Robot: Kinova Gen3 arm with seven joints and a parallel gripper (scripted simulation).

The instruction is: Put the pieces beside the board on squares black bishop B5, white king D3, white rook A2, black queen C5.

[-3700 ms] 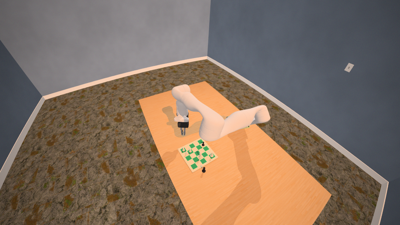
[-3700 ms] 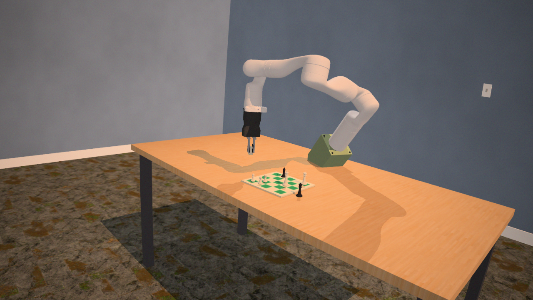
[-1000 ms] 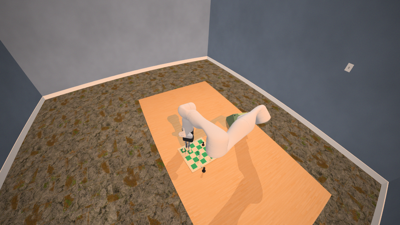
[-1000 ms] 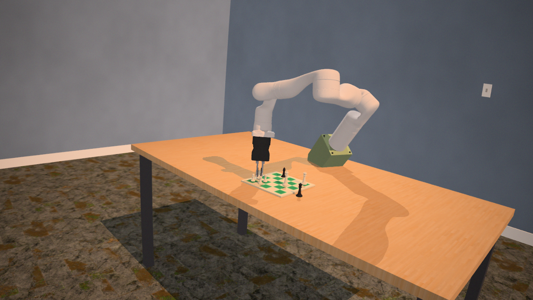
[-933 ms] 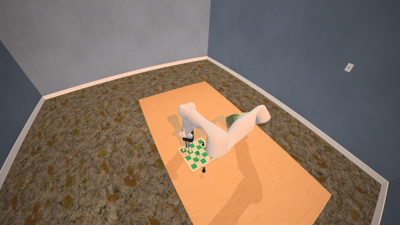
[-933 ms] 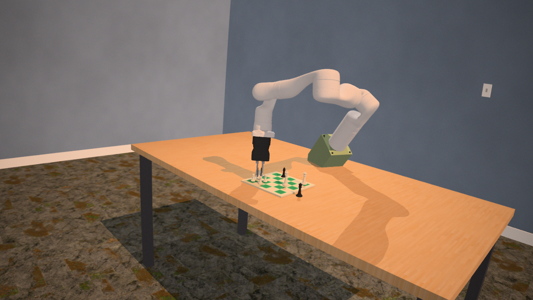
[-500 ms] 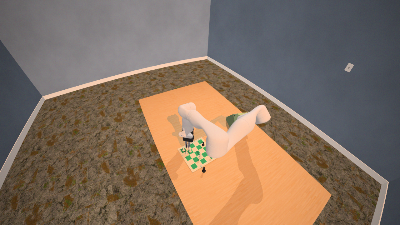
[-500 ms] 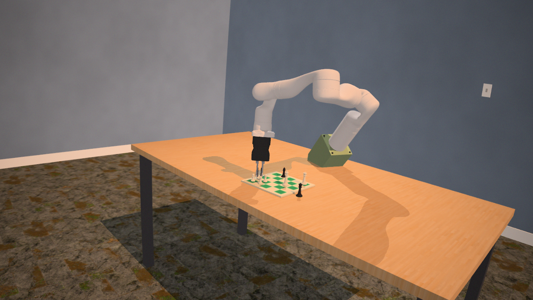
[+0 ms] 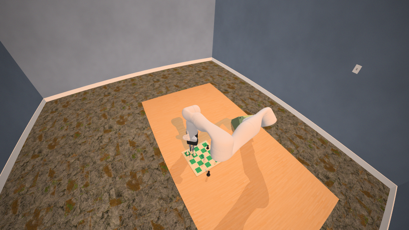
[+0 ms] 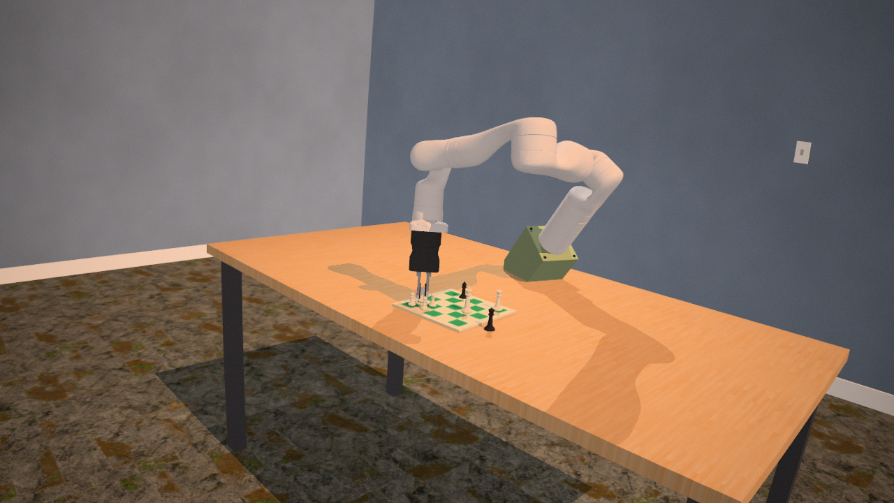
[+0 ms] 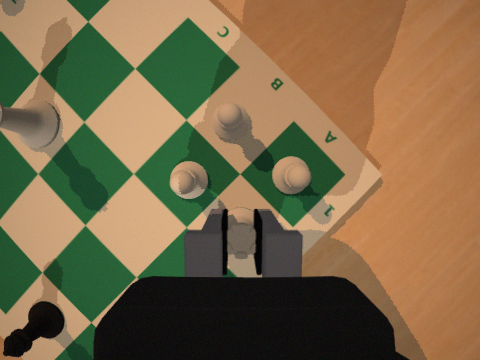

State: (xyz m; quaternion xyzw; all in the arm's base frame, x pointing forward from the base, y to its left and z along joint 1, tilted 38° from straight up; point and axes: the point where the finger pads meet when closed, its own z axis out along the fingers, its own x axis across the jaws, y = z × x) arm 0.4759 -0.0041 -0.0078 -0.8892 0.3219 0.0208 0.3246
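Right now my hand is 1 cm above the white rook. Round my hand: white king (5 cm behind, 11 cm to the left); then chessboard (5 cm behind, 7 cm to the left, 3 cm below); then black bishop (12 cm behind, 2 cm to the left, 1 cm below).
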